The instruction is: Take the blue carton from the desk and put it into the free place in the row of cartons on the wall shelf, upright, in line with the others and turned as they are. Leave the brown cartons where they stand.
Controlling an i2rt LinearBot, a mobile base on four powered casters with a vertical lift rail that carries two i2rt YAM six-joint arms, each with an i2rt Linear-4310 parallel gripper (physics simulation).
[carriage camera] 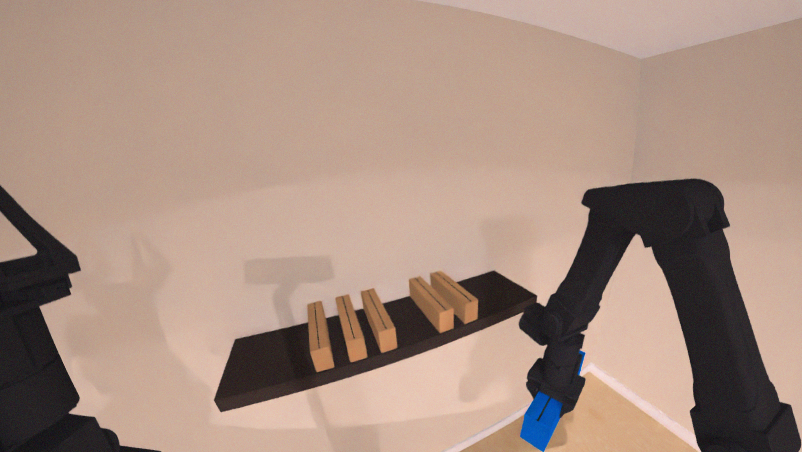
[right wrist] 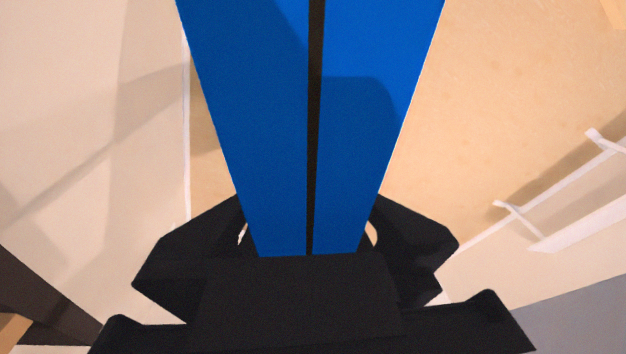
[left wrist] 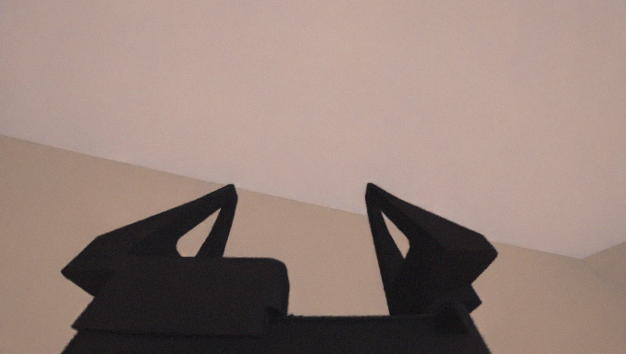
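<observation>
The blue carton [carriage camera: 540, 421] [right wrist: 270, 150], with a dark stripe, is in my right gripper [carriage camera: 554, 391] [right wrist: 304, 180], which is shut on it. In the carriage view it hangs tilted, lower than and right of the wall shelf [carriage camera: 255, 364] [right wrist: 35, 287]. Several brown cartons stand on the shelf in a row: three at the left [carriage camera: 321, 336] [carriage camera: 351, 328] [carriage camera: 379, 322], then a wider gap, then two at the right [carriage camera: 431, 306] [carriage camera: 456, 297]. My left gripper [left wrist: 300, 190] is open and empty, pointing toward wall and ceiling, away from the shelf. The desk does not show.
The dark shelf's right end [carriage camera: 519, 294] lies close to my right forearm [carriage camera: 595, 263] in the carriage view. A room corner and wooden floor [carriage camera: 612, 412] [right wrist: 475, 100] are at the right. The right wrist view shows a white rail-like frame [right wrist: 562, 167] and a brown carton's edge [right wrist: 12, 330].
</observation>
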